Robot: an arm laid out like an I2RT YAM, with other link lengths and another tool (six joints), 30 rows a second.
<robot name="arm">
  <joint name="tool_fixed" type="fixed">
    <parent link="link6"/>
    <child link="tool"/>
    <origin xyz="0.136 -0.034 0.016" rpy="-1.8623 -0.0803 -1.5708"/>
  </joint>
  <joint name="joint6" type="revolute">
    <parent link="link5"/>
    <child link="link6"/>
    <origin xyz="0.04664 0 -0.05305" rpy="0 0 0"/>
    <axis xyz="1 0 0"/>
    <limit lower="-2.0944" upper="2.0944"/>
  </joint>
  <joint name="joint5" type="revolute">
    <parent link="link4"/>
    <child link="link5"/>
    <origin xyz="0.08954 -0.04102 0.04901" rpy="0 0 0"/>
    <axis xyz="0 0 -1"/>
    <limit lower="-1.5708" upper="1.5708"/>
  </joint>
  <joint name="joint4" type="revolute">
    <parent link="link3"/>
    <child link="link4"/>
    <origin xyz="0.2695 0.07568 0.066" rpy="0 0 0"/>
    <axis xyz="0 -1 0"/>
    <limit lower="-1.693" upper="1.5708"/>
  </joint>
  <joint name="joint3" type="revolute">
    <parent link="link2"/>
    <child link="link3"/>
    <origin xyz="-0.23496 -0.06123 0" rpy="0 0 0"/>
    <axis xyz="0 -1 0"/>
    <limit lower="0" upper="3.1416"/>
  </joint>
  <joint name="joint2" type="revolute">
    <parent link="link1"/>
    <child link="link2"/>
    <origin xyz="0.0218 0.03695 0.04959" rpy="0 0 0"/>
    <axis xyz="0 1 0"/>
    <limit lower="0" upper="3.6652"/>
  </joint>
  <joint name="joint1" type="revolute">
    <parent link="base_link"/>
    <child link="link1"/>
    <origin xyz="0 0 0.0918" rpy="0 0 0"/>
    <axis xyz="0 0 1"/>
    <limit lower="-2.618" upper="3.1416"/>
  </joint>
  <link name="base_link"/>
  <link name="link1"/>
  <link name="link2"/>
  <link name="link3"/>
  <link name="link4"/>
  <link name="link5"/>
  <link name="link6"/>
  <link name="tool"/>
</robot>
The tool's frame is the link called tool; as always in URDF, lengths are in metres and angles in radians.
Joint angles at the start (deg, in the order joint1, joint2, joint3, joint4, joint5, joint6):
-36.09, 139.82, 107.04, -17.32, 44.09, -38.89
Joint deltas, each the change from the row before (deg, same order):
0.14, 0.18, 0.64, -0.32, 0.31, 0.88
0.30, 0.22, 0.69, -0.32, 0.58, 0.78
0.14, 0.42, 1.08, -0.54, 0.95, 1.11
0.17, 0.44, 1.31, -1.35, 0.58, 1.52
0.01, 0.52, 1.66, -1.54, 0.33, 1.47
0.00, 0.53, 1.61, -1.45, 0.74, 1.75
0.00, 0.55, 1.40, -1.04, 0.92, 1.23
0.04, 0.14, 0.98, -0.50, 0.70, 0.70
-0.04, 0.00, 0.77, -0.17, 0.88, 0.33
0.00, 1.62, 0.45, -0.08, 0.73, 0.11
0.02, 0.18, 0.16, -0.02, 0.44, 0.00
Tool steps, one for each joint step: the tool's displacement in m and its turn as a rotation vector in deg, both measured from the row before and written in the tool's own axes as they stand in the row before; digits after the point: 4 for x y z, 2 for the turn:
0.0021, -0.0009, -0.0017, -0.02, 0.01, 0.94
0.0018, -0.0013, -0.0029, -0.06, 0.24, 0.83
0.0039, -0.0002, -0.0014, -0.45, 0.40, 1.29
0.0021, 0.0001, -0.0015, -0.48, -0.11, 1.10
0.0035, -0.0003, -0.0009, -0.41, -0.25, 1.15
0.0044, 0.0007, -0.0006, -0.64, 0.00, 1.54
0.0042, 0.0006, -0.0003, -0.64, 0.34, 1.24
0.0055, -0.0006, -0.0022, -0.18, 0.40, 1.10
0.0070, -0.0004, -0.0020, -0.20, 0.68, 1.05
-0.0098, 0.0022, 0.0075, -1.07, 0.40, -0.77
0.0004, 0.0004, 0.0003, -0.25, 0.35, 0.06

